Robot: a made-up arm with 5 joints. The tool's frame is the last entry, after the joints. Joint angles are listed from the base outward. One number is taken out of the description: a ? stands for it. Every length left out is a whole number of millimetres.
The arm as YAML. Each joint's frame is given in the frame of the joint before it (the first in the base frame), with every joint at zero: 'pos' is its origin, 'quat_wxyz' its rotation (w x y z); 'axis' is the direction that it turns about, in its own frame. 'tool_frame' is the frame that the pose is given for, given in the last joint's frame.
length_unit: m
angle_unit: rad
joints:
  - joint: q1
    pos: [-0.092, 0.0, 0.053]
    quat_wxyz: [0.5, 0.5, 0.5, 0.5]
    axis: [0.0, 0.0, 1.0]
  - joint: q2
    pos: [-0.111, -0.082, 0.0]
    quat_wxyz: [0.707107, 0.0, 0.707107, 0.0]
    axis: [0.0, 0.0, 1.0]
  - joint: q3
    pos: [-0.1, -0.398, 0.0]
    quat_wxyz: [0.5, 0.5, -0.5, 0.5]
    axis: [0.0, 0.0, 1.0]
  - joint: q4
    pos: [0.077, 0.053, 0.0]
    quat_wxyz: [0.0, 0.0, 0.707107, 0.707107]
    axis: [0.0, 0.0, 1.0]
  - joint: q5
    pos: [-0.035, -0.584, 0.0]
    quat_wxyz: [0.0, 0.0, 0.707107, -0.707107]
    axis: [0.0, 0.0, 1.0]
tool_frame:
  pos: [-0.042, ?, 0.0]
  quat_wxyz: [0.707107, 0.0, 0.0, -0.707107]
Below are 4 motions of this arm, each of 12 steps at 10 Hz.
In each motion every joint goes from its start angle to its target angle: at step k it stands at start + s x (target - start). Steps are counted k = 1, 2, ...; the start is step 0. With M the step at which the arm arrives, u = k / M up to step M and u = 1 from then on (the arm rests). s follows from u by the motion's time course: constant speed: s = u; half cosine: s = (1 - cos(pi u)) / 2; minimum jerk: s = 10 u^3 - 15 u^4 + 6 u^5.
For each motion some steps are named. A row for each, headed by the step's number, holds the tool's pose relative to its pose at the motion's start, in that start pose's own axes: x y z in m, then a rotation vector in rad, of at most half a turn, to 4 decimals.
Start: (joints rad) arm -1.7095 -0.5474 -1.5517 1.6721 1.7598
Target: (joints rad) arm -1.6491 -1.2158 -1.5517 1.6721 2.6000
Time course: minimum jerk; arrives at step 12
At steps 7, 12:
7: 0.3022 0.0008 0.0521 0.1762 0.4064 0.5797
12: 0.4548 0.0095 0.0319 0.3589 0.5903 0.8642

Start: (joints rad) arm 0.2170 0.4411 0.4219 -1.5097 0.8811
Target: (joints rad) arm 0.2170 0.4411 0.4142 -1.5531 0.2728
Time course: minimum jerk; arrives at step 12
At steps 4, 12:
4: -0.0026 -0.0058 -0.0003 -0.0074 0.0055 -0.1276
12: -0.0222 -0.0187 -0.0002 -0.0412 0.0175 -0.6079

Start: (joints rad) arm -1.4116 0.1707 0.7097 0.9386 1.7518
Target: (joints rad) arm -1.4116 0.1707 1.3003 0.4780 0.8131
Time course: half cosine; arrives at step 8
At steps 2, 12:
2: 0.0326 0.0083 -0.0038 -0.0601 0.0747 -0.1908
12: 0.1675 0.0087 -0.0455 -0.5363 0.3424 -1.3614

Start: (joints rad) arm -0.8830 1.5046 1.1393 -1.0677 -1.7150
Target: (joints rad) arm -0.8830 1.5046 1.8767 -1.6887 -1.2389
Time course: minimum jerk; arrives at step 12
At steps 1, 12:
1: -0.0020 0.0021 0.0001 -0.0028 -0.0036 0.0006
12: -0.3039 0.4365 -0.2513 -0.7898 -0.5224 0.2968

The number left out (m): -0.081
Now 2 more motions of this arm.
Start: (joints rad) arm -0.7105 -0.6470 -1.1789 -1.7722 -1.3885
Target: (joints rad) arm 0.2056 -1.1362 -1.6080 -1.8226 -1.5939
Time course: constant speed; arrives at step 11
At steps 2, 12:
2: -0.0120 0.0905 -0.0038 -0.0658 -0.0379 -0.1794
12: -0.0149 0.5124 -0.1783 -0.4810 -0.3538 -0.7541

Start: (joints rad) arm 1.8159 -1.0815 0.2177 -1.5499 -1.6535
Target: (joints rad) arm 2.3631 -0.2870 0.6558 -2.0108 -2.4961
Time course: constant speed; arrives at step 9
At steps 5, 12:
5: -0.2104 -0.0208 0.0055 -0.3294 -0.3195 0.0717
12: -0.2826 -0.2062 0.0624 -0.3139 -0.5412 0.2350

